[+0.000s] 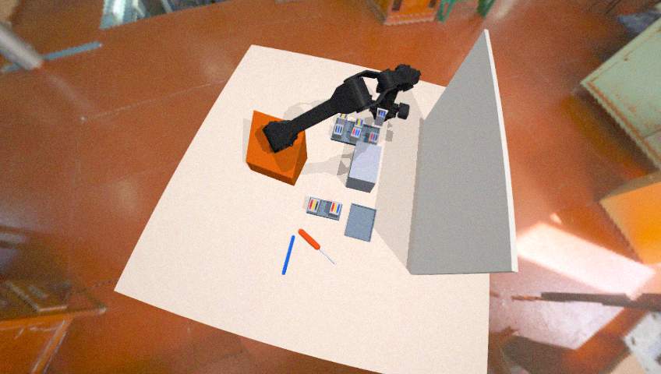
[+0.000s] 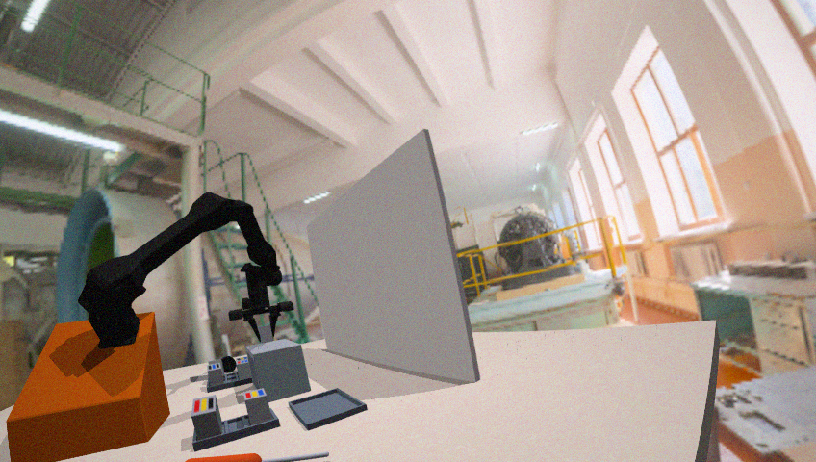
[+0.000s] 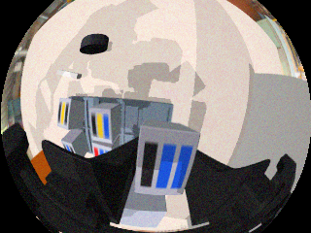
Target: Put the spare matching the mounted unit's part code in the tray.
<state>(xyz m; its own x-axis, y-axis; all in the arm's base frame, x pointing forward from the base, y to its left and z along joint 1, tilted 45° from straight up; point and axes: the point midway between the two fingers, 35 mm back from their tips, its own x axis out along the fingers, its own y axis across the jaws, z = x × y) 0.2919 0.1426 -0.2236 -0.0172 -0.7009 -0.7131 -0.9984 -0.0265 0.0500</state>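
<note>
Now: the flat grey tray 42 cm to the right of my gripper tip, 9 cm below it and 5 cm ahead of it. The rest, counted from my gripper tip: tall grey panel (25 cm ahead, 19 cm to the right, 14 cm above); then grey mounted unit (20 cm to the right, 4 cm below); then spare (8 cm behind, 5 cm below, 1 cm to the right).
</note>
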